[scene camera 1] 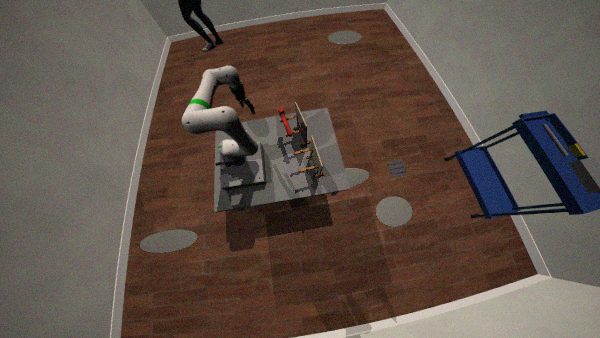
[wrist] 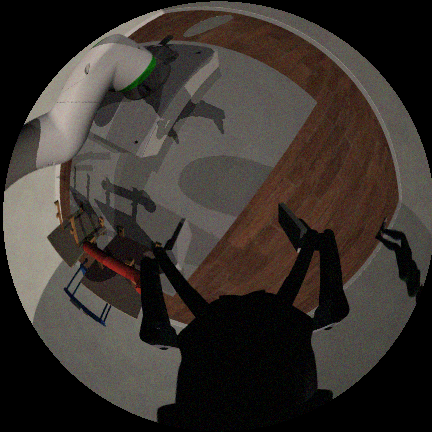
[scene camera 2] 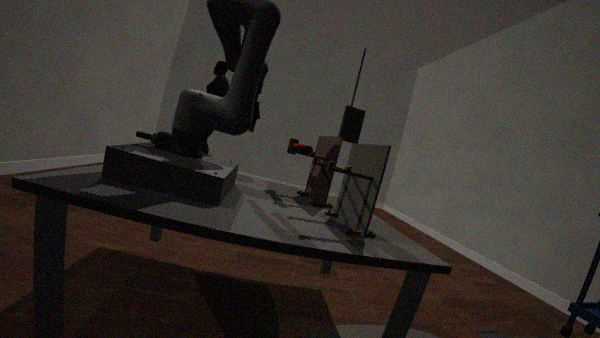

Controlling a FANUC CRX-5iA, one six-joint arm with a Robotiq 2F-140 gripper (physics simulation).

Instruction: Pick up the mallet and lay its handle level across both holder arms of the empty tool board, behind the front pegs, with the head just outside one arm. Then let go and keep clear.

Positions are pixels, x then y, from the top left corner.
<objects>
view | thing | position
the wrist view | my gripper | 233,219
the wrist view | tool board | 67,238
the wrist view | tool board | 113,288
</objects>
